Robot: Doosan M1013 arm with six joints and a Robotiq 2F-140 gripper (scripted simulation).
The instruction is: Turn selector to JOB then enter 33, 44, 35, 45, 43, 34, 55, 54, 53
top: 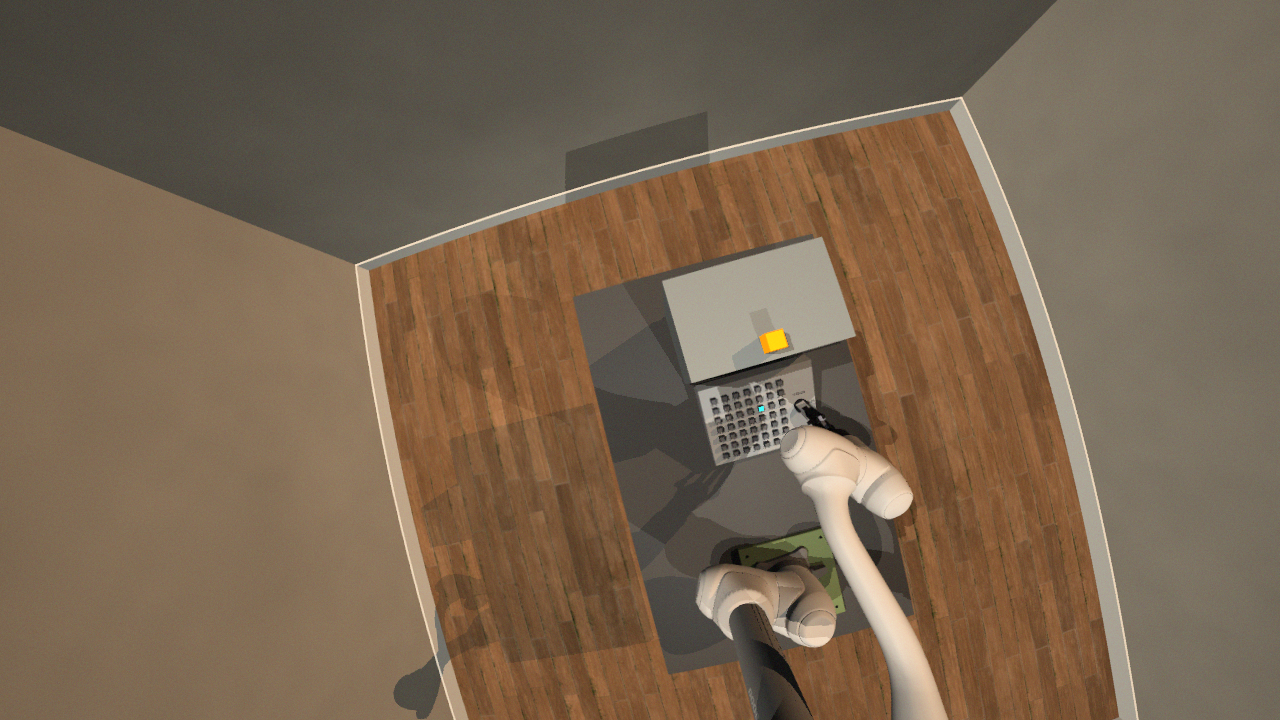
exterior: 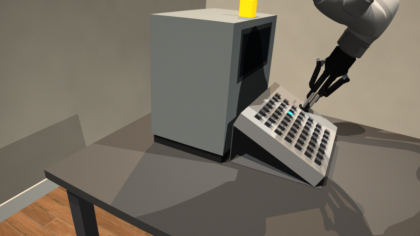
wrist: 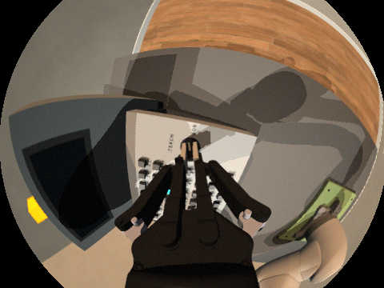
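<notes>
My hand is 1 cm short of the black selector knob, 1 cm to the left of it and 2 cm above it. Round my hand: sloped grey keypad (4 cm ahead, 11 cm to the left, 7 cm below).
</notes>
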